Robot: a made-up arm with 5 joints.
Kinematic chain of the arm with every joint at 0, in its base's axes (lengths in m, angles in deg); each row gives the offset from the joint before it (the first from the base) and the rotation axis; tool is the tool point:
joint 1: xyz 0 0 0.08 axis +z
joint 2: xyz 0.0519 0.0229 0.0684 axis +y
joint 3: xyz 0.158 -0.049 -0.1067 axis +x
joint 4: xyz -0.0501 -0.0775 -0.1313 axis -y
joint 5: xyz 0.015 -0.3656 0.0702 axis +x
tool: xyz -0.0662 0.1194 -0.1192
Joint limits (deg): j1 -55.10..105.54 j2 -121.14..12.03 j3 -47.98..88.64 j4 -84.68..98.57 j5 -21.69..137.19
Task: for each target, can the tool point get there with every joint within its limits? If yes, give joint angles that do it. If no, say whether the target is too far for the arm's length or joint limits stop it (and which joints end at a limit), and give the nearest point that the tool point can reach.
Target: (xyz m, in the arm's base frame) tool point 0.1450 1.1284 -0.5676
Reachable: no: too far | nearest point 0.0766 0.5960 -0.2134 | short by 0.643 m
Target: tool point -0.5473 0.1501 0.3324
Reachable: no: joint limits stop it (at a limit: joint 1, joint 2, joint 3, joint 5) | nearest point -0.4484 0.0551 0.3100 | short by 0.139 m
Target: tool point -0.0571 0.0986 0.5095
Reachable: no: joint limits stop it (at a limit: joint 1, joint 2, joint 3, joint 4) | nearest point -0.1069 0.2502 0.5453 | short by 0.163 m
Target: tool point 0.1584 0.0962 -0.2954
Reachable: yes | joints 31.47 -6.20 63.10 44.78 13.19
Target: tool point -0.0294 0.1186 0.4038
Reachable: no: joint limits stop it (at a limit: joint 2, joint 3) | nearest point -0.0704 0.2841 0.4917 | short by 0.192 m
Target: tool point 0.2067 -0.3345 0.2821
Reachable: yes | joints -1.06 -97.96 22.10 -17.24 82.26
